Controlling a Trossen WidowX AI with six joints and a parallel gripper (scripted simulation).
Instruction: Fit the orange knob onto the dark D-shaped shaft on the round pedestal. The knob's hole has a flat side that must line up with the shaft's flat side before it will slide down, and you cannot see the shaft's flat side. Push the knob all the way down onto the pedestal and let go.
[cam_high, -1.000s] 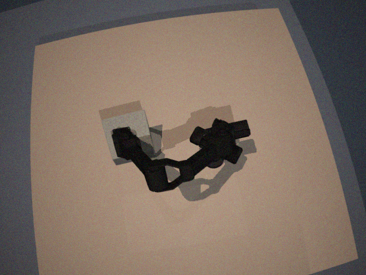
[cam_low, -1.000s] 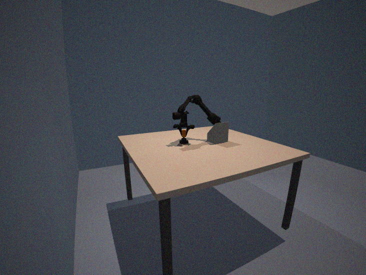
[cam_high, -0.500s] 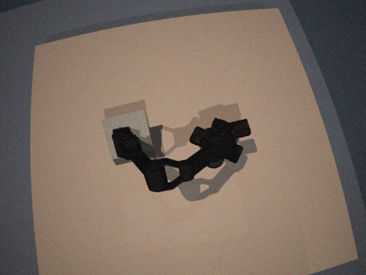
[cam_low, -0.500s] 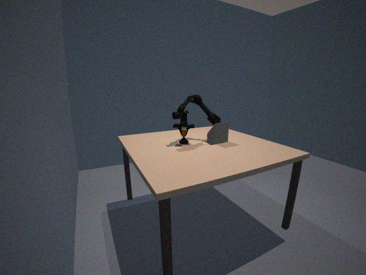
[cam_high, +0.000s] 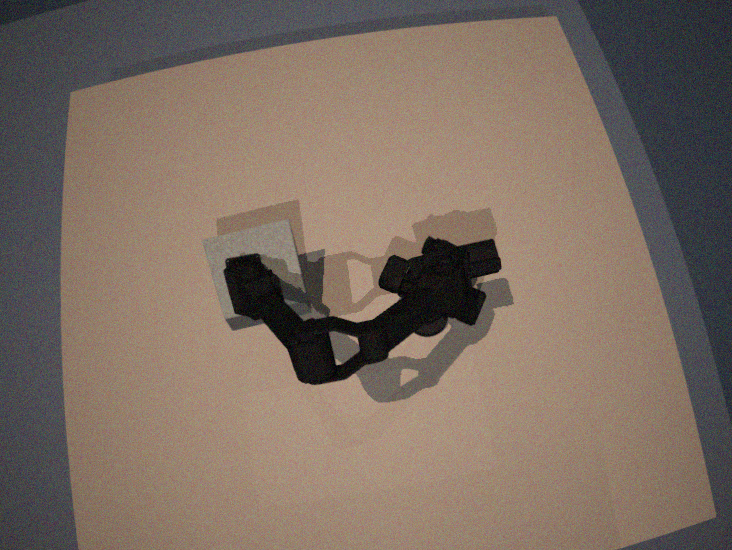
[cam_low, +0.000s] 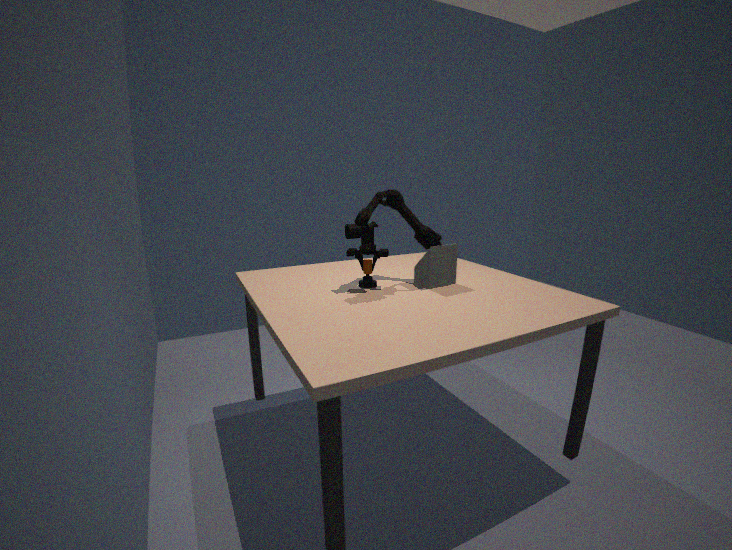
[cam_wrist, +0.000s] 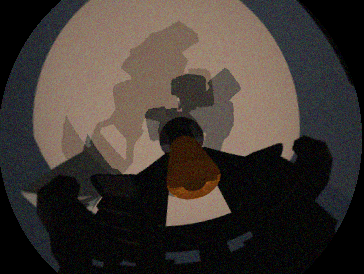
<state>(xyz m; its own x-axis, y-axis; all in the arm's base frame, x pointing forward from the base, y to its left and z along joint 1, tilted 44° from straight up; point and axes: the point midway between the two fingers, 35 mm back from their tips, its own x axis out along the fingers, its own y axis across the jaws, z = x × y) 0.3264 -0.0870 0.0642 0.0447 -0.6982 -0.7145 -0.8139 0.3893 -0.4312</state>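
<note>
The round pedestal is 4 cm below my gripper tip. Also, from my gripper tip: orange knob: 2 cm above.
</note>
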